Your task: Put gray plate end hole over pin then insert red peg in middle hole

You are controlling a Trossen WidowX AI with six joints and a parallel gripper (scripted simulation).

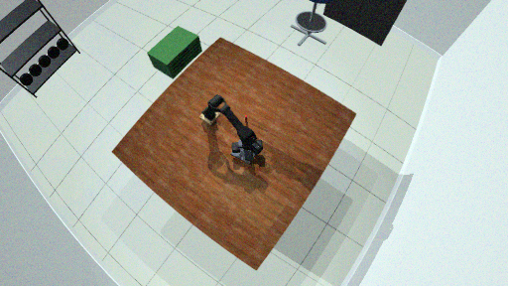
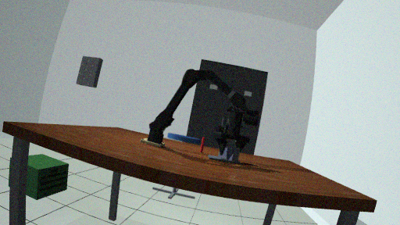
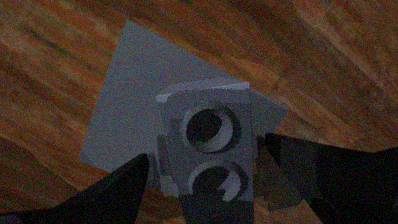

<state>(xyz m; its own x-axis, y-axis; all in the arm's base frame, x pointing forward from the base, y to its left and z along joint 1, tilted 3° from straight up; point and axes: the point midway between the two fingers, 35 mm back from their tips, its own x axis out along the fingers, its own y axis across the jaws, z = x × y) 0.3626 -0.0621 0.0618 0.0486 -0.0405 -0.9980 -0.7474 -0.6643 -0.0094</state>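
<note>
Right now the gray plate is 2 cm above my gripper tip. Round my gripper tip: gray base: 2 cm behind, 1 cm to the left, 1 cm below; then red peg: 14 cm behind, 18 cm to the left, 2 cm above.
</note>
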